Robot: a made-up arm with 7 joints.
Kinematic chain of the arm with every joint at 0, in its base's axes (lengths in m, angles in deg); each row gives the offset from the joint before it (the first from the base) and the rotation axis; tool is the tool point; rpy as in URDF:
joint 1: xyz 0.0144 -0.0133 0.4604 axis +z
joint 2: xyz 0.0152 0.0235 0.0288 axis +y
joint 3: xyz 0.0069 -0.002 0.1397 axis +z
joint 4: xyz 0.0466 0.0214 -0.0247 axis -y
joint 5: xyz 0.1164 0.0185 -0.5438 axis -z
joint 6: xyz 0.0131 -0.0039 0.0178 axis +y
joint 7: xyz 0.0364 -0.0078 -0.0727 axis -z
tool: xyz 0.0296 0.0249 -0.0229 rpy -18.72 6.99 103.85
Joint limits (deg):
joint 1: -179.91..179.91
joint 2: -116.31..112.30
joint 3: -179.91..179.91
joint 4: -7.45..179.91
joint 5: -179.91..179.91
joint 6: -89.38..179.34
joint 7: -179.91..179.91
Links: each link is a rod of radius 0.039 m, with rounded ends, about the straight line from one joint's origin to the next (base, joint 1, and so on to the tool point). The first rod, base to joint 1, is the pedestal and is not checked.
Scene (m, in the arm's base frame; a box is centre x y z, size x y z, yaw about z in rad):
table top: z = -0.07
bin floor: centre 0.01 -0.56 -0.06 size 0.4 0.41 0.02 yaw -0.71
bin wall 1: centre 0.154 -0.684 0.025 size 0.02 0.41 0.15 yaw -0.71
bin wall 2: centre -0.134 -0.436 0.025 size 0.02 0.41 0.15 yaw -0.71
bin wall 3: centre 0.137 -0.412 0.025 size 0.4 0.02 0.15 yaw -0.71
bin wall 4: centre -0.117 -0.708 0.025 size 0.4 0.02 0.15 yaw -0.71
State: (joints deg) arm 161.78 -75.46 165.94 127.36 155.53 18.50 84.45
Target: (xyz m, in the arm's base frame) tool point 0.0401 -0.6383 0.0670
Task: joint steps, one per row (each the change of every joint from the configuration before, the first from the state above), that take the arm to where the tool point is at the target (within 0.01 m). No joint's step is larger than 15 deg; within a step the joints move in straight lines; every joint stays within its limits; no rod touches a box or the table.
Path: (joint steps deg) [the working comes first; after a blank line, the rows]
Joints at the target: 128.29 -88.33 135.72 120.56 156.20 28.85 78.84
Straight joint move there: touches bin wall 1, bin wall 3.

1: -8.70 4.70 -10.20 -6.24 -0.31 -14.59 -3.65
2: -8.70 4.71 -10.21 -6.24 -0.32 -14.59 -3.66
3: -8.71 4.70 -10.20 -6.24 -0.31 -14.60 -3.65
4: -1.84 -6.74 0.10 2.98 0.40 13.53 1.34
5: -1.85 -6.75 0.09 2.98 0.41 13.53 1.34
6: -1.84 -6.75 0.10 2.98 0.40 13.54 1.33
7: -1.85 -6.74 0.10 2.98 0.40 13.53 1.34

